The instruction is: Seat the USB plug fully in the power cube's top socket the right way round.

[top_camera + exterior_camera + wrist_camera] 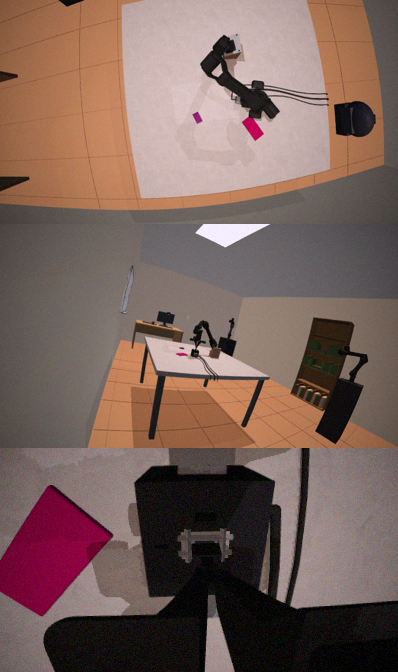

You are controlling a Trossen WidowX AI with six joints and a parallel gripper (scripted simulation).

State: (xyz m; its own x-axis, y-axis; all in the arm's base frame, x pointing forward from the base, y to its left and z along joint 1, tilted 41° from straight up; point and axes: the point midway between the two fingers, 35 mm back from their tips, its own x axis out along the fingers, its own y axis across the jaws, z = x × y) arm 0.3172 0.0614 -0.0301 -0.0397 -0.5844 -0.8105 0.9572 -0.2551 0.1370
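The dark USB plug lies 10 mm below my gripper tip. Also, from my gripper tip: magenta card 160 mm ahead, 100 mm below; USB socket 30 mm below; purple block 40 mm ahead, 320 mm to the right, 100 mm below.
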